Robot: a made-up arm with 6 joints. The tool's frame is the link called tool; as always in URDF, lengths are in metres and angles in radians.
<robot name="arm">
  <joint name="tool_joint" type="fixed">
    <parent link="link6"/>
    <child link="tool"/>
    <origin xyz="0.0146 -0.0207 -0.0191" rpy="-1.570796 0 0"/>
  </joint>
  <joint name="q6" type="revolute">
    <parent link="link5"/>
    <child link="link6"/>
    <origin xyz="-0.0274 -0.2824 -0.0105"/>
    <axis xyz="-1 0 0"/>
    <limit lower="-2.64" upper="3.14"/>
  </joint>
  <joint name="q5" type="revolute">
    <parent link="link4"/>
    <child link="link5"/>
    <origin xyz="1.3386 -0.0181 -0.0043"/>
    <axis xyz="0 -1 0"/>
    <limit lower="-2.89" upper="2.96"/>
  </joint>
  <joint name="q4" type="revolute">
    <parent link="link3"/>
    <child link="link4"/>
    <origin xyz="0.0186 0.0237 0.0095"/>
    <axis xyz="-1 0 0"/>
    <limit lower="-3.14" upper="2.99"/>
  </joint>
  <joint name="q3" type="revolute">
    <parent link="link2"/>
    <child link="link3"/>
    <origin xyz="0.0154 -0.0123 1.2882"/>
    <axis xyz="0 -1 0"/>
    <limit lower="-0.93" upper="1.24"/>
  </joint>
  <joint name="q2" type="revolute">
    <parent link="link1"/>
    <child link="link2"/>
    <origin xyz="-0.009 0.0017 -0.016"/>
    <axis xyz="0 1 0"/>
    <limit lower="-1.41" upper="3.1"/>
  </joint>
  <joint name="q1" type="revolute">
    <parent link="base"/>
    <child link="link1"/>
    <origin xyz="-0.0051 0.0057 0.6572"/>
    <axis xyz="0 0 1"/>
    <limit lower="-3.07" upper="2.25"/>
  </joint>
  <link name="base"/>
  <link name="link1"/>
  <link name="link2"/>
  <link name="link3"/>
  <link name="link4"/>
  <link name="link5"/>
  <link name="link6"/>
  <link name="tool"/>
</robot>
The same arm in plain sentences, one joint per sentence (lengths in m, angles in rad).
The arm has six revolute joints in a row. What follows holds with every joint at zero, and every direction is one of the base frame's. Joint 1 lies 0.0051 m along -x and 0.0057 m along +y and 0.6572 m along +z from the base frame's origin and rotates about +z, from -3.07 to 2.25 rad. Joint 2 lies 0.009 m along -x and 0.0017 m along +y and 0.016 m along -z from joint 1 and rotates about +y, from -1.41 to 3.1 rad. Joint 3 lies 0.0154 m along +x and 0.0123 m along -y and 1.2882 m along +z from joint 2 and rotates about -y, from -0.93 to 1.24 rad. Joint 4 lies 0.0186 m along +x and 0.0237 m along +y and 0.0095 m along +z from joint 3 and rotates about -x, from -3.14 to 2.99 rad. Joint 5 lies 1.3386 m along +x and 0.0181 m along -y and 0.0043 m along -z from joint 4 and rotates about -y, from -2.89 to 2.96 rad. Joint 6 lies 0.0274 m along -x and 0.2824 m along -y and 0.0105 m along -z from joint 5 and rotates about -x, from -2.64 to 3.14 rad. The tool frame, which is the frame that the pose is given for, lies 0.0146 m along +x and 0.0207 m along -y and 0.0191 m along -z from joint 6; its axes are the base frame's turned by roll -1.5708, pitch 0 and yaw 0 rad (as in URDF: about the fixed x, then y, then z).
